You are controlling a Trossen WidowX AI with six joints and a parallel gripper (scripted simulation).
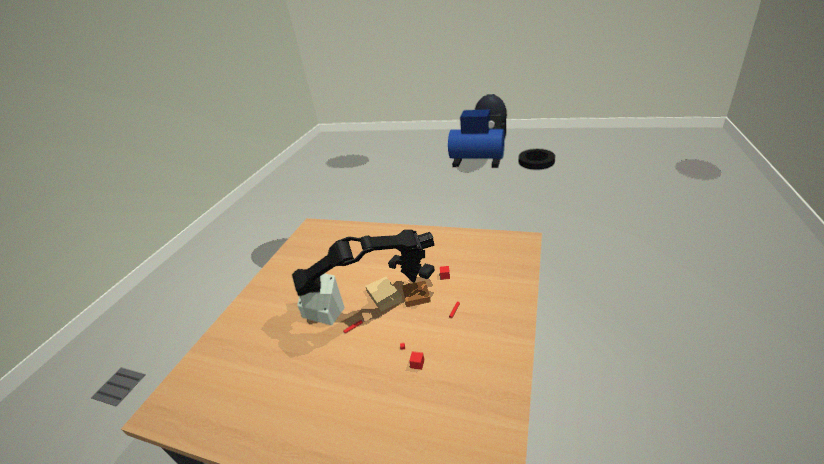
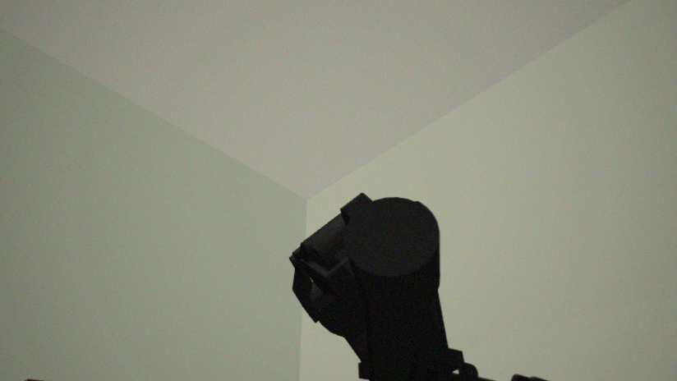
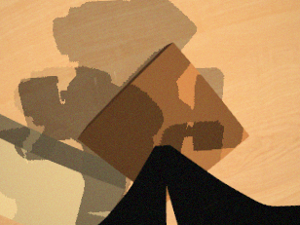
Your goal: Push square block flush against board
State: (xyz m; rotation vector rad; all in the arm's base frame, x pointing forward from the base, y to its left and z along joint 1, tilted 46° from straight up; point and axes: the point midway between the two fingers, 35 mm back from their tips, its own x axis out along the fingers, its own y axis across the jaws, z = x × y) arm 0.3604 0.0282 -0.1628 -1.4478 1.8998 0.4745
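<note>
My gripper tip is 1 cm short of the brown square block, 1 cm to the left of it and 5 cm above it. The rest, counted from my gripper tip: tiny red piece: 2 cm ahead, 28 cm to the right, 6 cm below; then pale board: 13 cm behind, 3 cm to the right, 5 cm below.
</note>
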